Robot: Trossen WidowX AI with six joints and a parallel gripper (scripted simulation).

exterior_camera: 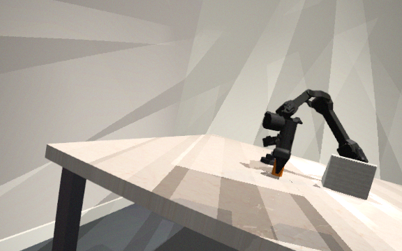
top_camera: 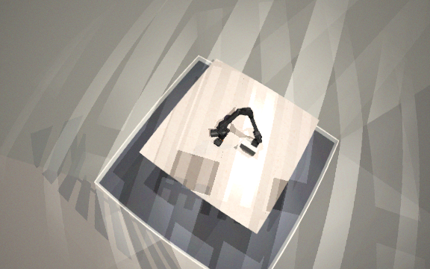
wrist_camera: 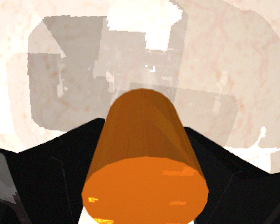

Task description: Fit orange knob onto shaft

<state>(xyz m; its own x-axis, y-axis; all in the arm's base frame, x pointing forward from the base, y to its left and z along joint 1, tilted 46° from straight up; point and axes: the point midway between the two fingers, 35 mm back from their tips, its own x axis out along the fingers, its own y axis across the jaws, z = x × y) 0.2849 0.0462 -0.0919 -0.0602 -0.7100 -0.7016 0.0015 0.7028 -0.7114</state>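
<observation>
The orange knob lies 3 cm above my gripper tip. Round my gripper tip: round pedestal 5 cm ahead, 21 cm to the right, 2 cm above.
</observation>
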